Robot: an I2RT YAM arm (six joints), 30 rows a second.
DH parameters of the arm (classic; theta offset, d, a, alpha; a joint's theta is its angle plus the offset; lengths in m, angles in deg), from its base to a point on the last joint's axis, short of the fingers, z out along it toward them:
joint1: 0 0.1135 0.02 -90
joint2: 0 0 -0.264 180
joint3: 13.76 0 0.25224 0
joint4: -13.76 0 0.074 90
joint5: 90 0 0 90
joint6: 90 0.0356 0 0
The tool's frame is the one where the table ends.
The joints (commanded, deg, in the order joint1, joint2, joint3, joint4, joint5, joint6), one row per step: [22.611, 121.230, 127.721, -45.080, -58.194, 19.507]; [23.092, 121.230, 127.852, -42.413, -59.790, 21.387]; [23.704, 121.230, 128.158, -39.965, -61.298, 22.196]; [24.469, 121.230, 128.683, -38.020, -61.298, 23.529]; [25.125, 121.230, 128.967, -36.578, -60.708, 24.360]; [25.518, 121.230, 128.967, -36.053, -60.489, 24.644]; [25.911, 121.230, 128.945, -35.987, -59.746, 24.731]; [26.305, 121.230, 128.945, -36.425, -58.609, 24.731]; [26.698, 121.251, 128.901, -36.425, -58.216, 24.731]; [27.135, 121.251, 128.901, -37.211, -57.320, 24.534]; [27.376, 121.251, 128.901, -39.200, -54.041, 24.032]
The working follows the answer.
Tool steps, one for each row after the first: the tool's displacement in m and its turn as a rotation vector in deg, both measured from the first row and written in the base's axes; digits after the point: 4 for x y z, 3 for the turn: [-0.0003, 0.0047, 0.0046, 2.061, -0.419, 1.167]; [-0.0015, 0.0101, 0.0100, 3.949, -1.821, 2.816]; [-0.0033, 0.0162, 0.0155, 4.960, -2.797, 3.261]; [-0.0047, 0.0213, 0.0189, 5.405, -3.695, 3.232]; [-0.0058, 0.0243, 0.0196, 5.537, -3.936, 3.373]; [-0.0069, 0.0271, 0.0193, 5.228, -4.048, 3.107]; [-0.0082, 0.0296, 0.0184, 4.531, -3.902, 2.519]; [-0.0095, 0.0325, 0.0179, 4.334, -3.922, 2.575]; [-0.0114, 0.0352, 0.0166, 3.580, -3.603, 2.295]; [-0.0121, 0.0358, 0.0129, 1.095, -3.105, -0.083]
Tool pose at each row, in the base's axes (x y z in m, rotation vector in deg; rounded; the steps above come from the unrounded poses): [0.4186, 0.2071, 0.3687, -37.260, 125.391, 87.479]; [0.4183, 0.2118, 0.3733, -38.253, 123.200, 89.829]; [0.4171, 0.2172, 0.3787, -40.459, 120.391, 91.555]; [0.4153, 0.2233, 0.3842, -41.243, 118.725, 92.089]; [0.4138, 0.2284, 0.3876, -41.598, 117.661, 91.893]; [0.4127, 0.2314, 0.3883, -41.864, 117.356, 91.925]; [0.4116, 0.2342, 0.3880, -41.719, 117.574, 91.426]; [0.4103, 0.2368, 0.3871, -41.169, 118.350, 90.576]; [0.4091, 0.2396, 0.3866, -41.311, 118.514, 90.401]; [0.4072, 0.2423, 0.3853, -41.037, 119.449, 89.754]; [0.4065, 0.2429, 0.3816, -38.730, 122.123, 86.507]

